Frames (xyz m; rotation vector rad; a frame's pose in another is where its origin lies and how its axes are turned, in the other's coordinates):
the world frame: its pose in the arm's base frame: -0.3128 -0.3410 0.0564 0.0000 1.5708 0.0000
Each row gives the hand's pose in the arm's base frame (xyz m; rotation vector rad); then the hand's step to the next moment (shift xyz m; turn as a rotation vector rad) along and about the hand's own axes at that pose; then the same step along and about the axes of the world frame.
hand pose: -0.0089 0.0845 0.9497 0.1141 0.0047 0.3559
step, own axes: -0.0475 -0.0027 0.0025 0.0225 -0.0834 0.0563
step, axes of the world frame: -0.0014 -0.0193 -0.0435 -0.0469 -0.0760 0.0515
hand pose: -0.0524 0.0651 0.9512 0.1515 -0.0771 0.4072
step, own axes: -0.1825 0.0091 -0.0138 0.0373 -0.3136 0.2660
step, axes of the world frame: 0.0316 -0.0604 -0.1701 -0.2250 -0.3131 0.1478
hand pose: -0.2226 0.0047 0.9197 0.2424 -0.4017 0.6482
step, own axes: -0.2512 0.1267 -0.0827 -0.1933 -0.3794 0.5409
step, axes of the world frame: 0.1714 -0.0083 -0.2378 -0.3648 -0.5810 -0.0566
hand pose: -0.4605 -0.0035 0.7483 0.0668 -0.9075 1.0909
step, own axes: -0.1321 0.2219 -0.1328 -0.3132 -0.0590 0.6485
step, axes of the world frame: 0.2562 0.0749 -0.1144 -0.2367 -0.5598 -0.3908
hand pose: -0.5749 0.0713 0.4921 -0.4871 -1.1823 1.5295
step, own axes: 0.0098 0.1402 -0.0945 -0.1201 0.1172 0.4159
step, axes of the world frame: 0.1582 0.0605 0.0035 -0.0401 -0.2727 -0.3538
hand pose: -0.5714 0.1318 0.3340 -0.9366 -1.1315 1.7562
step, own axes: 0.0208 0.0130 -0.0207 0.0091 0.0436 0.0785
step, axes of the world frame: 0.0218 0.0223 0.0074 0.0173 -0.0279 -0.0841
